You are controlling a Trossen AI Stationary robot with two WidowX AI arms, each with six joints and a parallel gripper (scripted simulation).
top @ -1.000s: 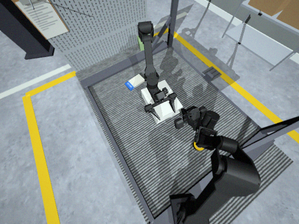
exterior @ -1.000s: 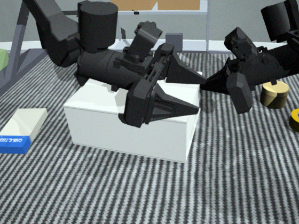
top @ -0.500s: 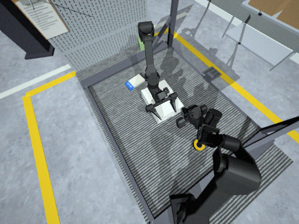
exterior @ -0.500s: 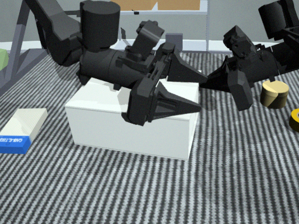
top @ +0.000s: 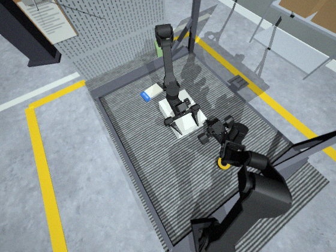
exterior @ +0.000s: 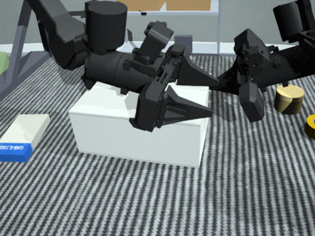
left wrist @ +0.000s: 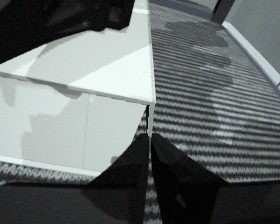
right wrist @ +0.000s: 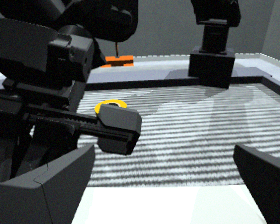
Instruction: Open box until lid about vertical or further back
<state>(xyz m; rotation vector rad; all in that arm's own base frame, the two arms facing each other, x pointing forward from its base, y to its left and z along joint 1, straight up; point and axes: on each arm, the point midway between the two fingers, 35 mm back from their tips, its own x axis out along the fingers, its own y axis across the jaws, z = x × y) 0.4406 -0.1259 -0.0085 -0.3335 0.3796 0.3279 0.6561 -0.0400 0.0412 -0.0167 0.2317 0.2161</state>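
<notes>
Now: left hand 8 cm past the tan cylinder, 11 cm to the right of it and 4 cm above it. From my left hand the other things lie so: yellow tape roll 2 cm behind, 19 cm to the left, 6 cm below.
</notes>
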